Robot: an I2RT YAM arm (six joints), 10 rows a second.
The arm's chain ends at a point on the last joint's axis. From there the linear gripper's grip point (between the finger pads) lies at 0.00 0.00 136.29 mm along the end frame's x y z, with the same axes.
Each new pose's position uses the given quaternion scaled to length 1; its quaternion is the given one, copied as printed.
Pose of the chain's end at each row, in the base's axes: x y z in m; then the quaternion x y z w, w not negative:
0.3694, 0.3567, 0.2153, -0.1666, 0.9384, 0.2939, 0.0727
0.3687, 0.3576, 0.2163, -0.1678, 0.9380, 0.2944, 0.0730
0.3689, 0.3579, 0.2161, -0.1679, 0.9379, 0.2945, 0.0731
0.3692, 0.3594, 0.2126, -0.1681, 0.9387, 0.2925, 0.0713
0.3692, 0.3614, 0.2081, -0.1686, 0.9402, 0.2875, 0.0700
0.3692, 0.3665, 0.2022, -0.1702, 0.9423, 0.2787, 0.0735
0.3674, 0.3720, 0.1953, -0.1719, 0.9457, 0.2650, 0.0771
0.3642, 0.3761, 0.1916, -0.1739, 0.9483, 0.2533, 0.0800
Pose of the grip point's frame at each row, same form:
0.3746, 0.4352, 0.1040, -0.1666, 0.9384, 0.2939, 0.0727
0.3739, 0.4362, 0.1051, -0.1678, 0.9380, 0.2944, 0.0730
0.3741, 0.4365, 0.1049, -0.1679, 0.9379, 0.2945, 0.0731
0.3740, 0.4375, 0.1010, -0.1681, 0.9387, 0.2925, 0.0713
0.3739, 0.4383, 0.0957, -0.1686, 0.9402, 0.2875, 0.0700
0.3751, 0.4415, 0.0886, -0.1702, 0.9423, 0.2787, 0.0735
0.3749, 0.4439, 0.0798, -0.1719, 0.9457, 0.2650, 0.0771
0.3729, 0.4454, 0.0745, -0.1739, 0.9483, 0.2533, 0.0800

